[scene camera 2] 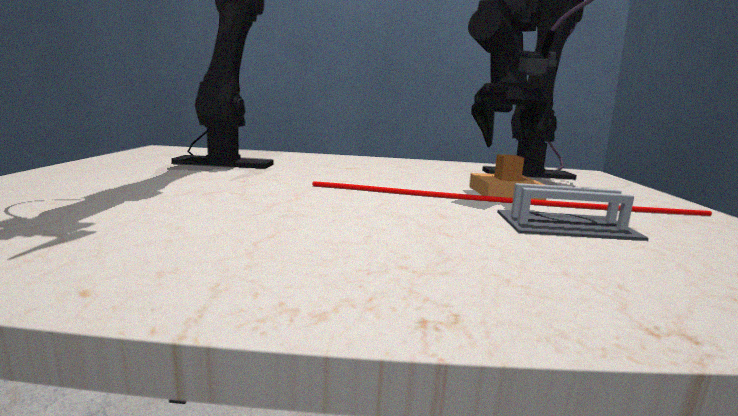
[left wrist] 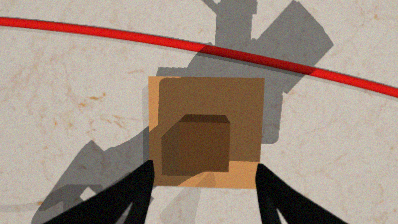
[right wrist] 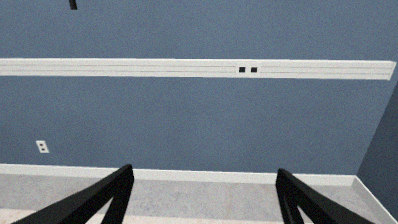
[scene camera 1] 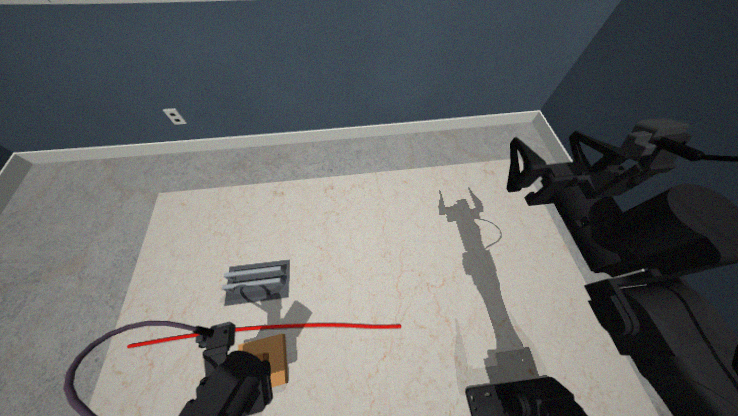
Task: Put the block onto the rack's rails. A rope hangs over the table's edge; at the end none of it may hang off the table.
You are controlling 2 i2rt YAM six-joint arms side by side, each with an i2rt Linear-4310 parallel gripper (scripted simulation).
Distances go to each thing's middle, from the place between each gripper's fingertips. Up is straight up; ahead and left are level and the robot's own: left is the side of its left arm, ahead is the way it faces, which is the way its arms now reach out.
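Scene:
Distances from my left hand (scene camera 2: 508, 147): orange block (scene camera 2: 508, 170), 1 cm ahead and 6 cm below; grey rack (scene camera 2: 540, 223), 21 cm ahead and 6 cm below.
Distances from my right hand (scene camera 1: 542, 137): grey rack, 3 cm ahead, 58 cm to the left and 39 cm below; orange block, 16 cm behind, 57 cm to the left and 38 cm below.

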